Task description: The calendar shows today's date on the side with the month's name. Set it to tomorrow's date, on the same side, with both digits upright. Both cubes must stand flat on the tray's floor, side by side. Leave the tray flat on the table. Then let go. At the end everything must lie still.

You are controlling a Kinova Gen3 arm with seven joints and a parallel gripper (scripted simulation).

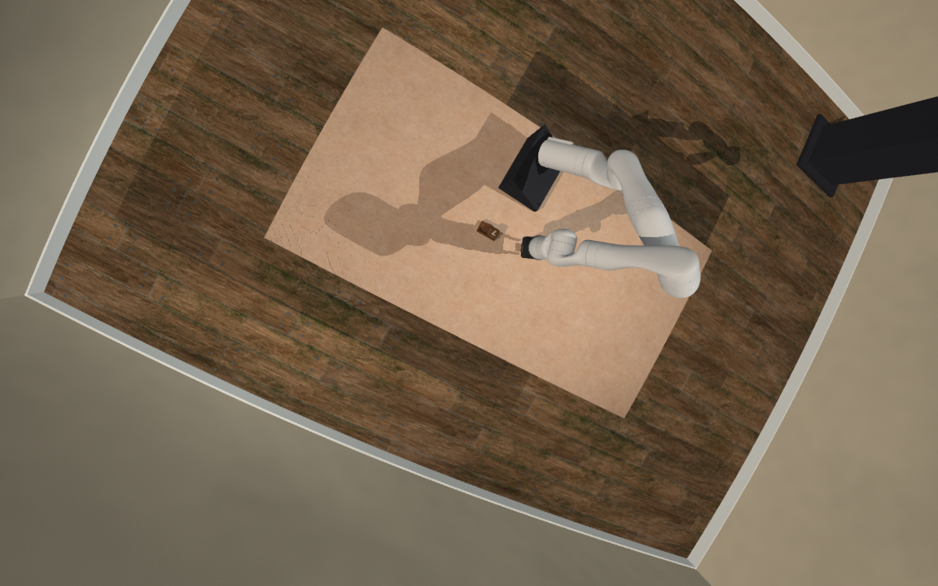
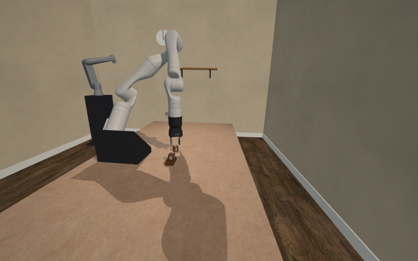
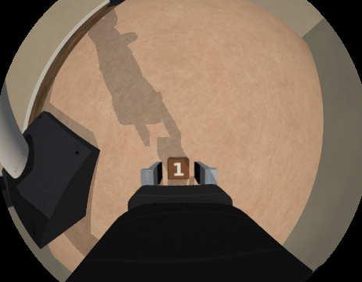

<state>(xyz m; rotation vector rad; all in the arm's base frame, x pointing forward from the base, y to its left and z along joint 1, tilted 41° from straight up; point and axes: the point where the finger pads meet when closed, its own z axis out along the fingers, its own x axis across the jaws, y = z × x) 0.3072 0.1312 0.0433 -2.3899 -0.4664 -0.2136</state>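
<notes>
Right now my hand is 40 mm above the brown cube. The rest, counted from my hand: dark wooden tray (10 mm ahead, 160 mm to the right, 50 mm below).
</notes>
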